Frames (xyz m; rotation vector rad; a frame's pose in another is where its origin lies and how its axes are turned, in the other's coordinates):
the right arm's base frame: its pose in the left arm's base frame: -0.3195 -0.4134 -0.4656 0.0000 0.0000 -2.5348
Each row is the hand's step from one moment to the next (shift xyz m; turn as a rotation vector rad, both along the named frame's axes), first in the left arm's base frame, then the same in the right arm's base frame.
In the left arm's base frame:
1: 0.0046 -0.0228 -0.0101 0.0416 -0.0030 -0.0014
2: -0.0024 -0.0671 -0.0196 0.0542 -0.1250 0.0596
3: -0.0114 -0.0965 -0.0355 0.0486 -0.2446 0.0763
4: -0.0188 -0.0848 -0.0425 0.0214 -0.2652 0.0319
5: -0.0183 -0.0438 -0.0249 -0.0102 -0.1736 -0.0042
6: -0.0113 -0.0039 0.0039 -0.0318 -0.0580 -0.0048
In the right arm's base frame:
1: 0.0092 0.0214 -0.0101 -0.0325 0.0262 -0.0014
2: 0.0402 0.0538 -0.0196 0.0268 0.1336 0.0596
3: 0.0644 0.0728 -0.0355 0.0996 0.2286 0.0763
4: 0.0638 0.0589 -0.0425 0.1336 0.2301 0.0319
5: 0.0400 0.0255 -0.0249 0.1074 0.1368 -0.0042
6: 0.0115 -0.0032 0.0039 0.0592 0.0295 -0.0048

